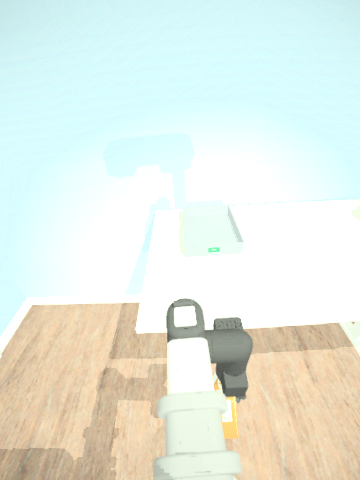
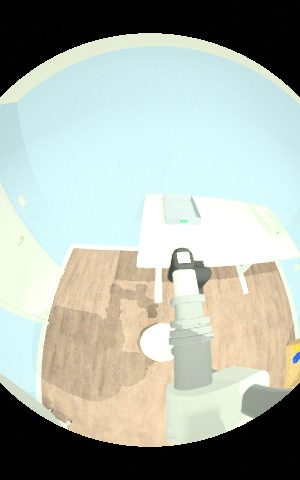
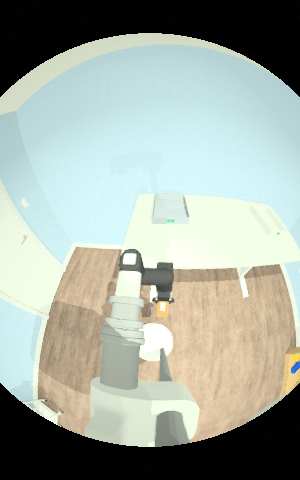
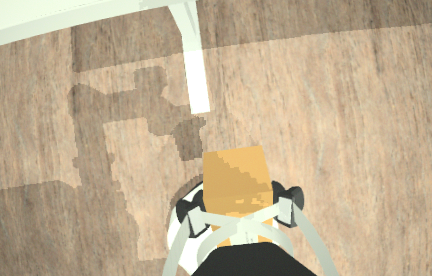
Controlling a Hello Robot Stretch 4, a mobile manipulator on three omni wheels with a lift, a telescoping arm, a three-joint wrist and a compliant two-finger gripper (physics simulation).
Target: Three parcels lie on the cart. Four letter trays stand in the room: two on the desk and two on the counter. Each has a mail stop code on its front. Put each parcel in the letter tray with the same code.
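Frame: origin at the robot's base, x left, y down, z back, level; millimetres.
Seen in the pictures: gripper, fingertip midpoint: [image 3: 162, 301] [image 4: 239, 200]; robot's base, link origin: [image 2: 160, 341] [image 3: 152, 340].
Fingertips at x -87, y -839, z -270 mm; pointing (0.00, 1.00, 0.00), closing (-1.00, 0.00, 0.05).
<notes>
Offsets run from my fingertips to a thing's top centre. "spot": to the spot under its first point.
My gripper [image 1: 229, 397] [image 3: 163, 300] [image 4: 239, 200] is shut on an orange parcel [image 1: 230, 430] [image 3: 162, 311] [image 4: 235, 172], one finger on each side of it. The parcel is in the air over the floor, just off the near edge of the white table [image 1: 290, 285] [image 2: 225, 242] [image 3: 215, 245] [image 4: 30, 25]. It has a white label whose code is not readable. A grey letter tray @(dx -64, dy -146, dz -665 mm) [image 1: 210, 230] [image 2: 181, 210] [image 3: 170, 209] stands on the left part of the table with a small green code plate on its front. A second pale tray @(dx -988, dy -146, dz -548 mm) [image 2: 261, 220] [image 3: 260, 220] stands at the table's right end; its code is too small to read.
A table leg [image 2: 243, 281] [image 3: 243, 285] [image 4: 200, 80] stands under the table. A white round shape [image 2: 156, 342] [image 3: 157, 340] shows low beside my arm. A yellow-brown box with a blue mark [image 2: 292, 372] [image 3: 291, 380] is at the right edge. A pale door @(spot: dx +1584, dy +152, dz -161 mm) [image 2: 20, 270] [image 3: 20, 265] is at the left.
</notes>
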